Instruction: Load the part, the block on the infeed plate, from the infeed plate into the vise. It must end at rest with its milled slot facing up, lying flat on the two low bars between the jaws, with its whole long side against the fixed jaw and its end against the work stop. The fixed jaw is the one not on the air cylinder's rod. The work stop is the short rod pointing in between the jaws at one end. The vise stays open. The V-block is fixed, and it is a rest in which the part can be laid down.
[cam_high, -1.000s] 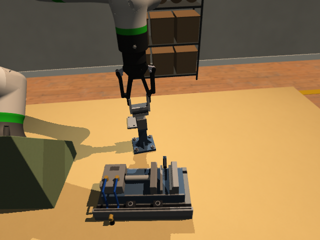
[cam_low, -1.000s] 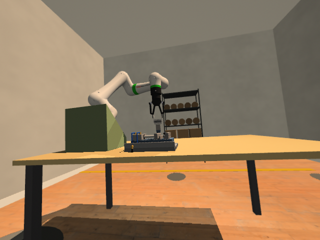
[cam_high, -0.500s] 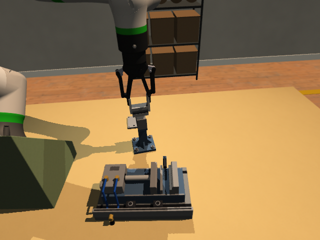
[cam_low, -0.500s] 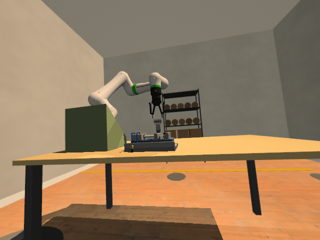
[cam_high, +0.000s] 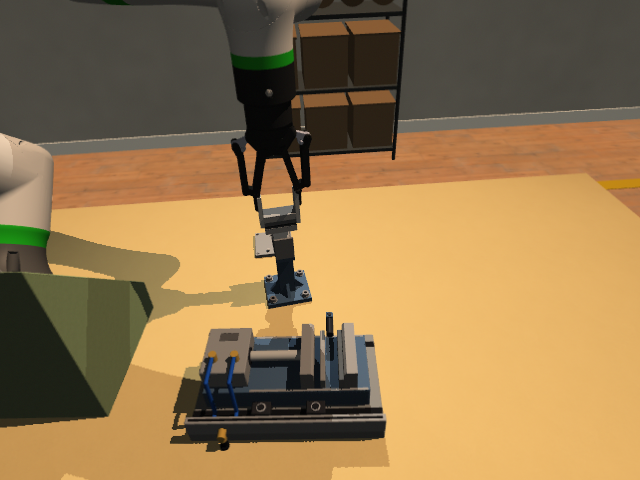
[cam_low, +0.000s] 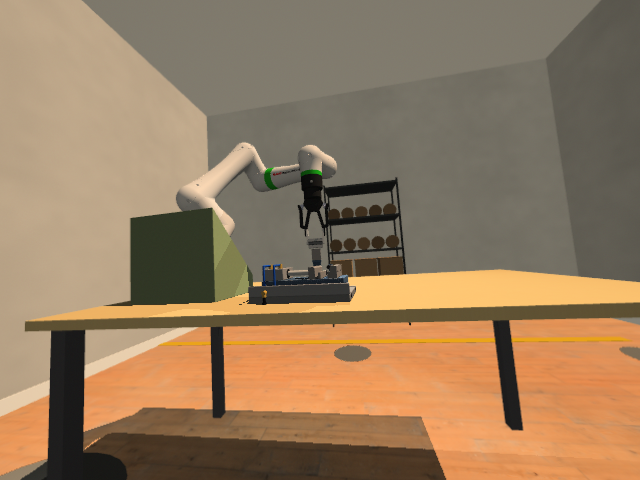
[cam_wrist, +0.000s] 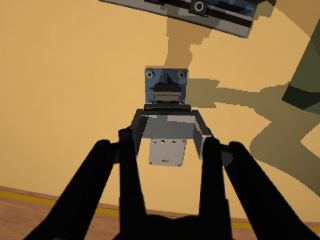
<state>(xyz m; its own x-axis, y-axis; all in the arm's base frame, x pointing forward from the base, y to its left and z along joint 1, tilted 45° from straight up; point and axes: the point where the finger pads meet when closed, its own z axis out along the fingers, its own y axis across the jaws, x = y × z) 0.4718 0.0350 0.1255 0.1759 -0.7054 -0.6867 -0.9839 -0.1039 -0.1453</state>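
Now: the part 10 mm to the right of my hand and 30 mm below it. Also, from my hand: cylinder rod: 10 mm behind, 230 mm to the right, 130 mm below; then V-block post: 150 mm below; then work stop: 80 mm ahead, 190 mm to the right, 120 mm below.
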